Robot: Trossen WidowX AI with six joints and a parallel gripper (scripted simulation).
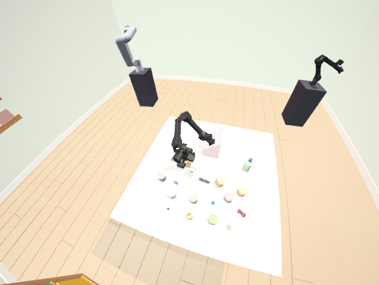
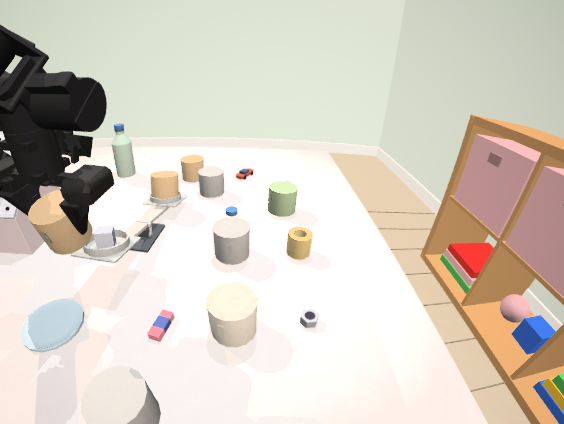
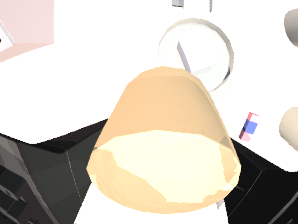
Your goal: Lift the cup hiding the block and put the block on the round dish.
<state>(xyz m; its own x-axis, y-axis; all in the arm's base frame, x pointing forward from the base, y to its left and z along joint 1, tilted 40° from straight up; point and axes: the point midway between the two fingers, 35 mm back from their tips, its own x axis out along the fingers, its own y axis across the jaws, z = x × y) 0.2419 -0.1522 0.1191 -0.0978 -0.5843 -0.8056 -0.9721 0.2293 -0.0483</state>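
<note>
The pale block lies 30 mm ahead of my gripper tip, 50 mm to the left of it and 50 mm below it. From my gripper tip the other things lie so: pale blue round dish 40 mm behind, 70 mm to the right, 140 mm below; balance 60 mm ahead, 170 mm to the left, 100 mm below; pink-blue eraser 140 mm ahead, 70 mm to the right, 130 mm below.
</note>
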